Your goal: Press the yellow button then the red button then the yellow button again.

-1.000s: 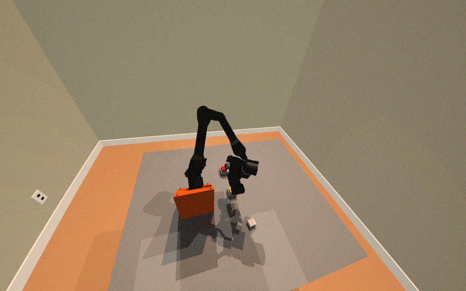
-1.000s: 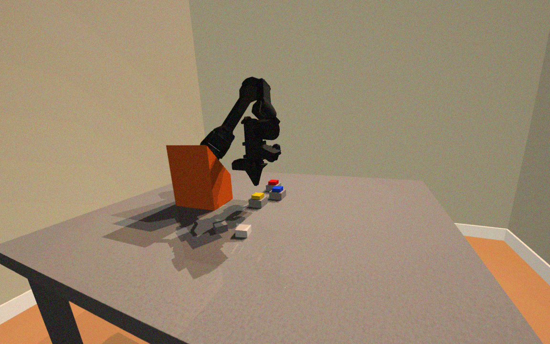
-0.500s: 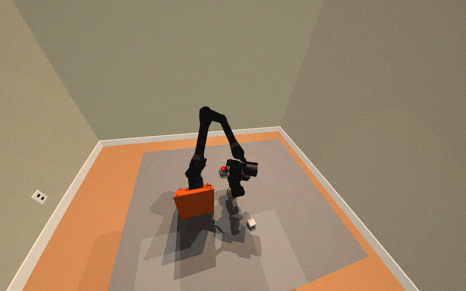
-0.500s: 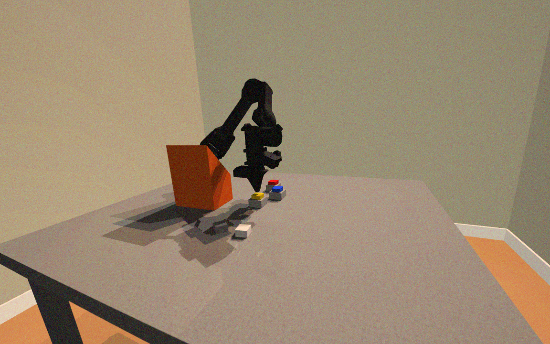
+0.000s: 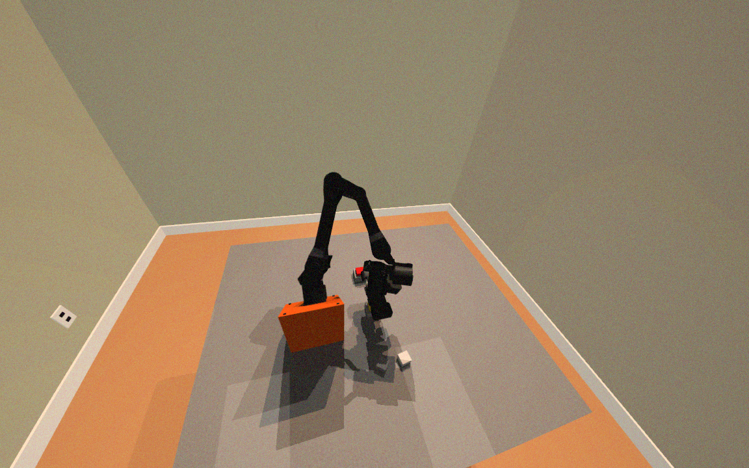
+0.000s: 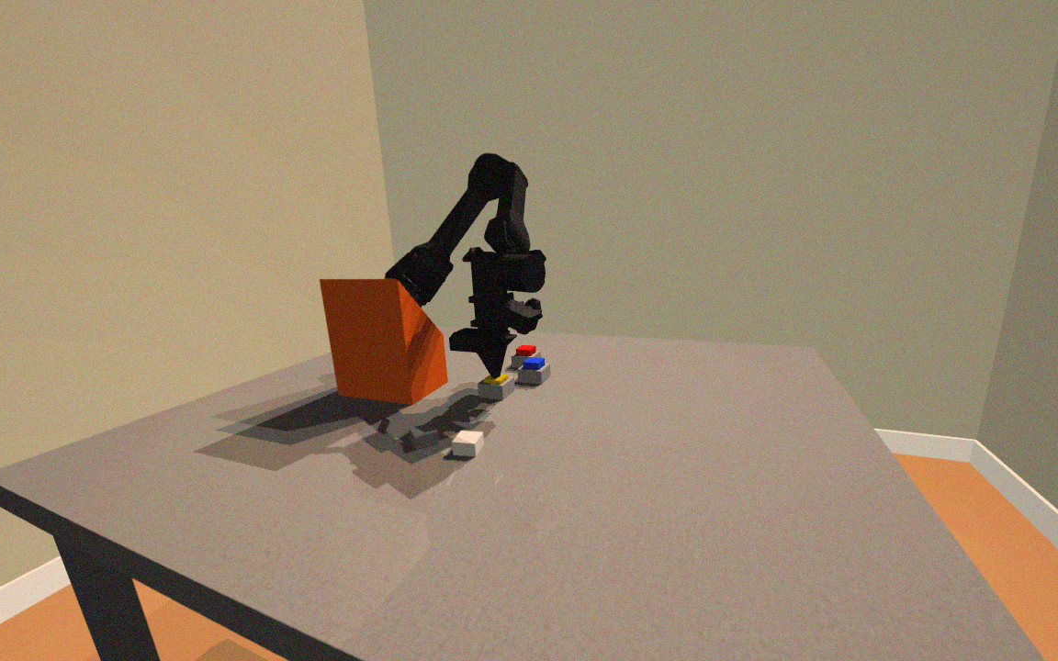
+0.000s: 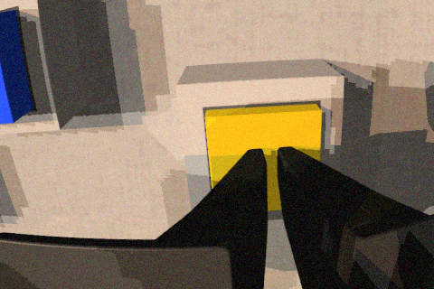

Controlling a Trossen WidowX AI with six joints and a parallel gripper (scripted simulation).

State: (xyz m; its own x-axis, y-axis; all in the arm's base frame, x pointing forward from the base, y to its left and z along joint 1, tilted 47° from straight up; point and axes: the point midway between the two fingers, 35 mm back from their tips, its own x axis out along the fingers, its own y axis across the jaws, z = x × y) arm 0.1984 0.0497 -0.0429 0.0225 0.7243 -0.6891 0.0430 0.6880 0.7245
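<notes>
Now: the yellow button 1 cm below my gripper tip. Round my gripper tip: blue button (4 cm ahead, 9 cm to the left); grey block (3 cm behind, 19 cm to the right, 2 cm below); red button (1 cm behind, 16 cm to the left).
</notes>
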